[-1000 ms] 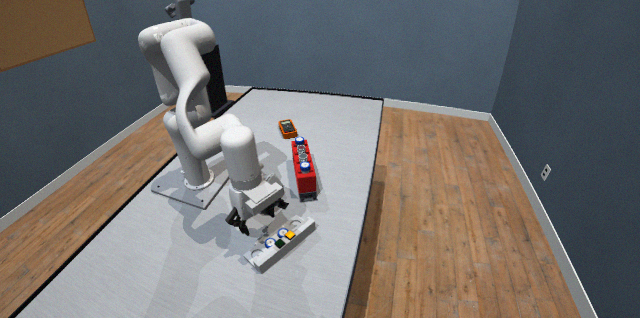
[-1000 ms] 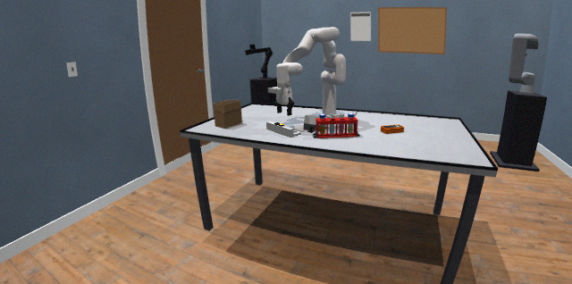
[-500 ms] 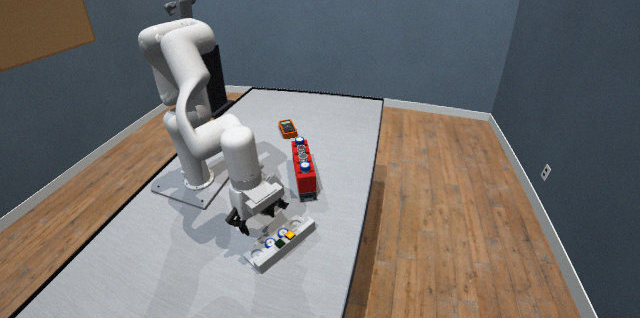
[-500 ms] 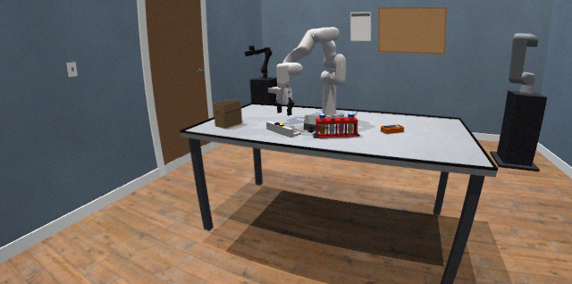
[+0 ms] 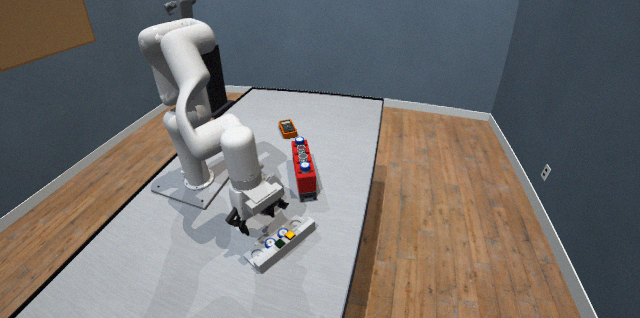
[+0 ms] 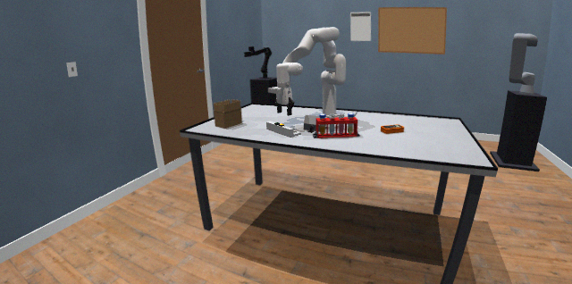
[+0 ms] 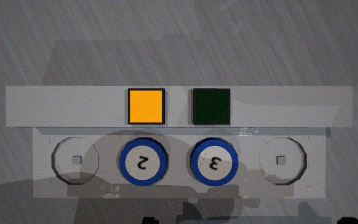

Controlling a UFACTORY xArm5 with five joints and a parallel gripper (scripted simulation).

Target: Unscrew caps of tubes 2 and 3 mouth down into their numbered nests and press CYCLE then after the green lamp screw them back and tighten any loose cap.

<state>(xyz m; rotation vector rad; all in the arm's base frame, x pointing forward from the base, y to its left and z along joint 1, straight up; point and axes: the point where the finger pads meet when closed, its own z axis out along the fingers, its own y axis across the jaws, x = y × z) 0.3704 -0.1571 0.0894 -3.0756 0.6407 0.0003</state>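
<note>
My hand is 5 cm short of the blue-rimmed cap, 4 cm to the right of it and 9 cm above it. The rest, counted from my hand: grey key housing (8 cm behind, 17 cm to the left, 5 cm below); blue key (10 cm behind, 19 cm to the left, 4 cm below); green key (10 cm behind, 15 cm to the left, 4 cm below).
</note>
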